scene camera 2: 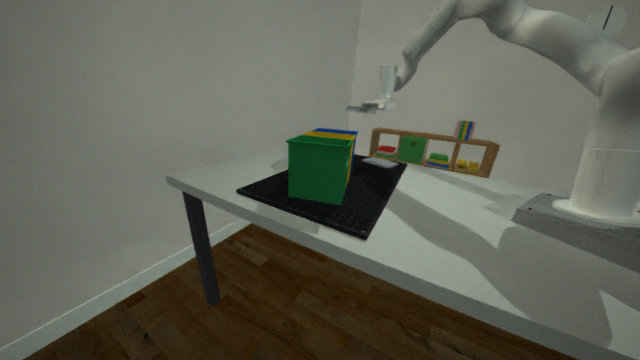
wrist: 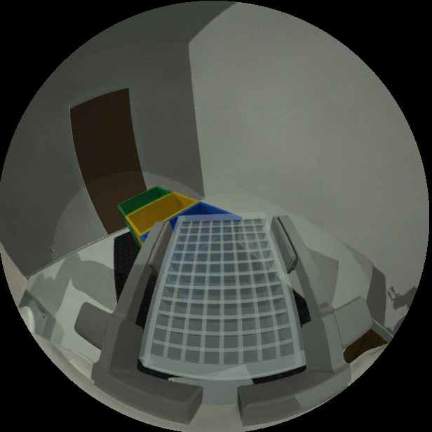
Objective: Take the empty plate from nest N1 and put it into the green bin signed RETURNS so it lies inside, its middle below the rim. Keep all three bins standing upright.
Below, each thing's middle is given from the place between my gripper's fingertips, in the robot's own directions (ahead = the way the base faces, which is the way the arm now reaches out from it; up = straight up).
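My gripper: 10 mm above the clear gridded plate (wrist: pixel 222 308), 30 mm past it, 30 mm to the left of it. From my hand: green bin (scene camera 2: pixel 317 166), 190 mm below, 400 mm to the left, 20 mm behind; yellow bin (wrist: pixel 141 220), 190 mm below, 270 mm to the left.
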